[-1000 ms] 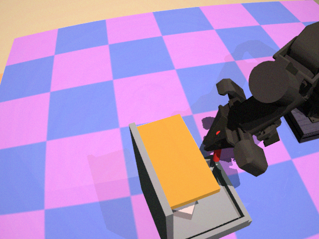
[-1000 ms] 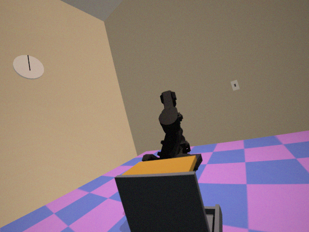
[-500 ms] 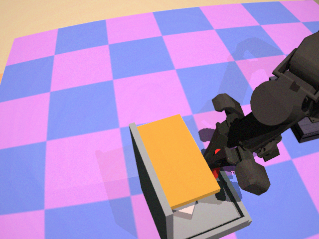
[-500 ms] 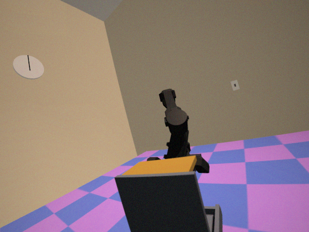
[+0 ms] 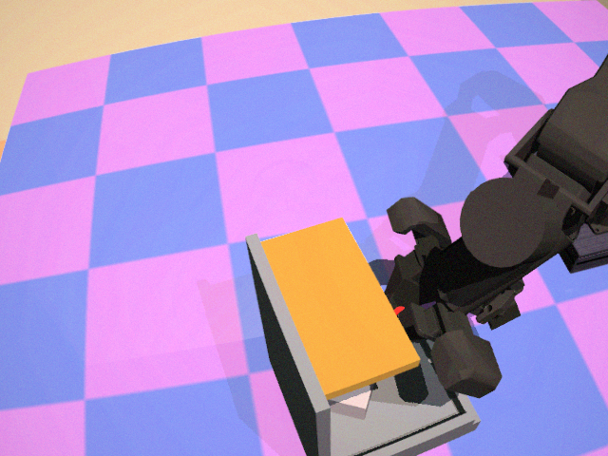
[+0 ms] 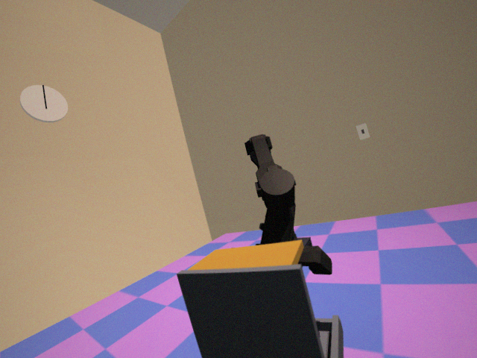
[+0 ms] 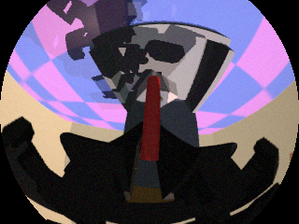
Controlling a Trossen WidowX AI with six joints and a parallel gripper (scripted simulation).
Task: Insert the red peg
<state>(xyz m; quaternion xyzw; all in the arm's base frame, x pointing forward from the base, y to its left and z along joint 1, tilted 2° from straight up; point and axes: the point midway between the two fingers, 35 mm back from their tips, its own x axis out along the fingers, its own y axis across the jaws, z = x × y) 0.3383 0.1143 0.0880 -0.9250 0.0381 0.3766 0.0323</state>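
My gripper tip is 80 mm short of the dark back wall, 30 mm to the right of it and 10 mm below it. From my gripper tip the other things lie so: red peg: 30 mm behind; orange roof: 40 mm ahead, 20 mm to the left, 110 mm above.
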